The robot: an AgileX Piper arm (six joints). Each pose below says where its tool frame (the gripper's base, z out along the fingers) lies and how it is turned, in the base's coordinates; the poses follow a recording.
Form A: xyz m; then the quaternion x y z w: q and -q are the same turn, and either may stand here.
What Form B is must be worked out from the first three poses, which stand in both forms.
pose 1, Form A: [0.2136 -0.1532 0.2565 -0.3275 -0.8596 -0.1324 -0.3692]
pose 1, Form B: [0.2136 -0.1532 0.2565 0.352 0.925 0.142 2.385]
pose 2, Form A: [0.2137 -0.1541 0.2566 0.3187 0.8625 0.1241 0.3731]
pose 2, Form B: [0.2137 -0.1541 0.2566 0.343 0.930 0.134 2.377]
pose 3, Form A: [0.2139 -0.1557 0.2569 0.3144 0.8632 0.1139 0.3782]
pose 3, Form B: [0.2139 -0.1557 0.2569 0.340 0.932 0.123 2.366]
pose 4, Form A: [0.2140 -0.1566 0.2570 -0.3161 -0.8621 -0.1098 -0.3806]
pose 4, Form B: [0.2140 -0.1566 0.2570 0.342 0.932 0.119 2.361]
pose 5, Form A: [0.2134 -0.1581 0.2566 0.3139 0.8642 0.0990 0.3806]
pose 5, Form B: [0.2134 -0.1581 0.2566 0.339 0.935 0.107 2.361]
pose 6, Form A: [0.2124 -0.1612 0.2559 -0.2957 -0.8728 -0.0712 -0.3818]
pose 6, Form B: [0.2124 -0.1612 0.2559 0.320 0.944 0.077 2.358]
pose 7, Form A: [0.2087 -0.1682 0.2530 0.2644 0.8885 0.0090 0.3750]
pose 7, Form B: [0.2087 -0.1682 0.2530 0.285 0.958 0.010 2.373]
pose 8, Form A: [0.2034 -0.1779 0.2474 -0.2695 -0.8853 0.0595 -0.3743]
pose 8, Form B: [0.2034 -0.1779 0.2474 0.291 0.955 -0.064 2.374]
